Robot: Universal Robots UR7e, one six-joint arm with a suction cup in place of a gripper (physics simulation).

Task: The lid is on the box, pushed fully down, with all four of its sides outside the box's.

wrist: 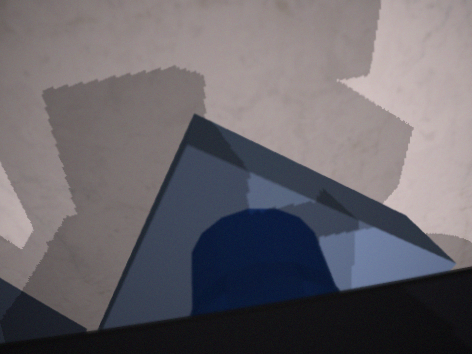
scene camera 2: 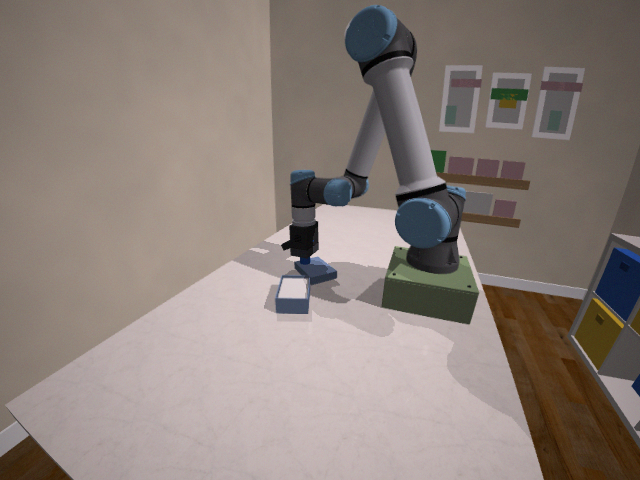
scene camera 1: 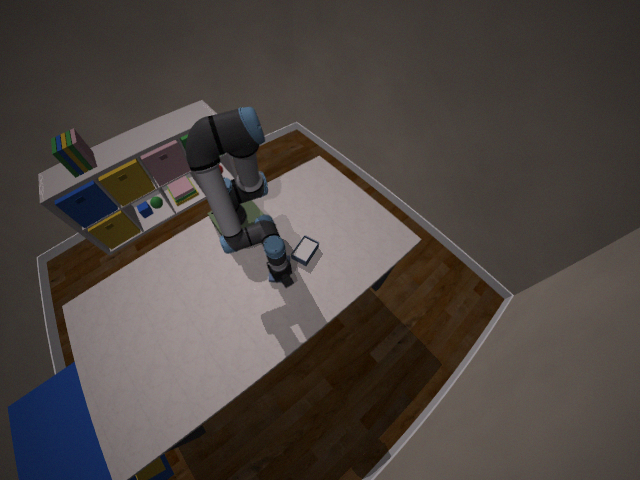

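Seen in the pictures: hand at its tool point: (wrist: 250, 234) (scene camera 2: 305, 265); arm's base at its link origin: (scene camera 2: 431, 262).
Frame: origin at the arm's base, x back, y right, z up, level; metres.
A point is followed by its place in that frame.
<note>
The blue lid (scene camera 1: 271, 277) @[x -0.376, y -0.021, z -0.061 m] (scene camera 2: 321, 272) @[x -0.311, y -0.108, z -0.059 m] (wrist: 165, 210) @[x -0.416, y -0.085, z -0.061 m] lies beside the box, flat side up, turned at an angle to it. My suction cup (scene camera 2: 305, 260) (wrist: 262, 260) points down and presses on the lid's top, off its middle toward one side in scene camera 2; suction holds the lid. The lid appears to rest on the table, mostly hidden under the tool in scene camera 1. The open blue box (scene camera 1: 298, 258) @[x -0.361, y -0.177, z -0.057 m] (scene camera 2: 293, 305) @[x -0.303, y -0.286, z -0.070 m] (wrist: 35, 312) @[x -0.349, y -0.170, z -0.091 m] stands upright close by, its inside white. Part of its dark side shows at the lower left in the wrist view.
The arm stands on a green base block (scene camera 2: 429, 296) @[x 0.013, y -0.141, z -0.034 m] (scene camera 1: 253, 210) @[x -0.022, y -0.114, z 0.000 m] on the white table (scene camera 1: 170, 330) @[x -0.340, y 0.493, z -0.096 m] (scene camera 2: 258, 392) @[x -0.232, y -0.523, z -0.096 m]. A shelf unit (scene camera 1: 139, 129) with coloured bins stands behind the table. A blue surface (scene camera 1: 49, 428) adjoins the table's left end in scene camera 1.
</note>
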